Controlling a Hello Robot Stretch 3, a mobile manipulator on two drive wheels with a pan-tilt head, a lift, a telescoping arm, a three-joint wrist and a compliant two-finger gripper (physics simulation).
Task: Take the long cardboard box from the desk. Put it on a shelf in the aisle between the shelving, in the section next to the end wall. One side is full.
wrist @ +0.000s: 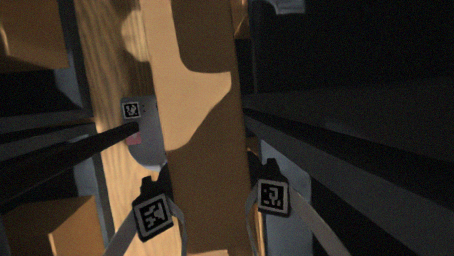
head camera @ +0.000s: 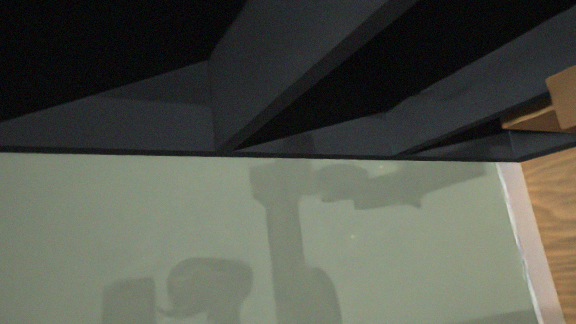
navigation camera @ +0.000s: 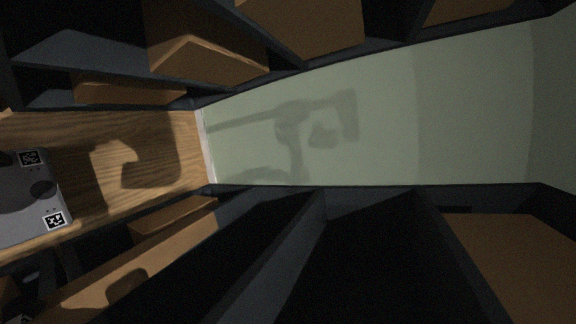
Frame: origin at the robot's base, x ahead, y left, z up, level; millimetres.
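Seen in the pictures: gripper, fingertip midpoint: point(wrist: 211, 172) point(navigation camera: 36, 321); robot's base, origin of the base link: point(navigation camera: 43, 188).
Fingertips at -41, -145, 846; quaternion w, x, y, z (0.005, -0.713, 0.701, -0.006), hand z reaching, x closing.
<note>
Offsets run from my fingertips to a thing's top centre, as dx, dy, dz. "*": to the spot under its first point. Level surfaces: height alone.
The long cardboard box point(head camera: 565, 97) point(navigation camera: 180, 245) point(wrist: 205, 120) runs lengthwise between my fingers in the wrist view, a finger against each side. My gripper point(wrist: 211, 172) is shut on it. In the navigation view the box lies along the lower-left shelving point(navigation camera: 295, 255), level with an upper opening. In the head view its end shows at the right edge, beside the same shelving point(head camera: 275, 55). Whether it touches a shelf board is not clear. Dark openings without visible boxes lie nearer the green end wall point(head camera: 150, 215) point(navigation camera: 370, 125). The desk does not show.
My base point(navigation camera: 30, 200) point(wrist: 147, 130) stands on the wooden aisle floor {dz -846} point(navigation camera: 185, 170) point(wrist: 95, 50). The opposite shelving holds boxes point(navigation camera: 207, 65) point(navigation camera: 127, 93) point(navigation camera: 315, 30). On the near side, a lower box {+501, -292, -500} point(navigation camera: 170, 215) and a large box {* +486, -147, +712} point(navigation camera: 520, 260) sit in shelves.
</note>
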